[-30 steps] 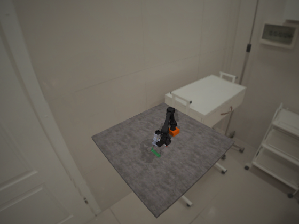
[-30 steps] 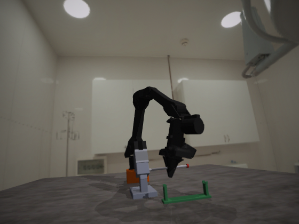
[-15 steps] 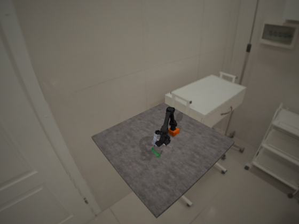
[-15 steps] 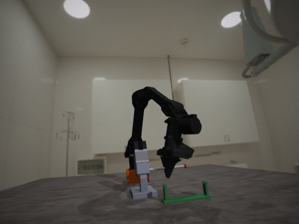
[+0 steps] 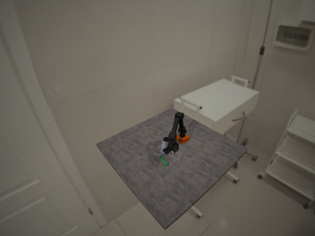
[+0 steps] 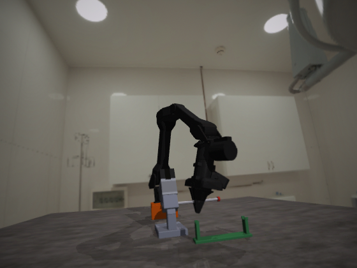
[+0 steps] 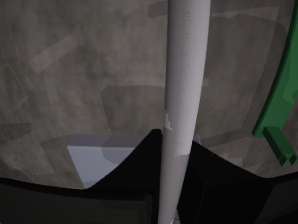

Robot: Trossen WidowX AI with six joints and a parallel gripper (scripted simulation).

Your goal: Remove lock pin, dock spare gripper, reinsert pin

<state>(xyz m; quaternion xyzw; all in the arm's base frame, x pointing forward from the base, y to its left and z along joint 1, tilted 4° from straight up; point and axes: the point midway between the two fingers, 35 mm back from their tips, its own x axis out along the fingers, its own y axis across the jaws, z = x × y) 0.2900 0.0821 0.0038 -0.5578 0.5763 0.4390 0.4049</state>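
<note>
Now: the grey mount 80 mm to the right of my gripper tip and 10 mm behind it. Also, from my gripper tip: spare gripper (80 mm to the right, 70 mm above, 20 mm behind); green rack (110 mm ahead, 30 mm to the left, 20 mm below).
</note>
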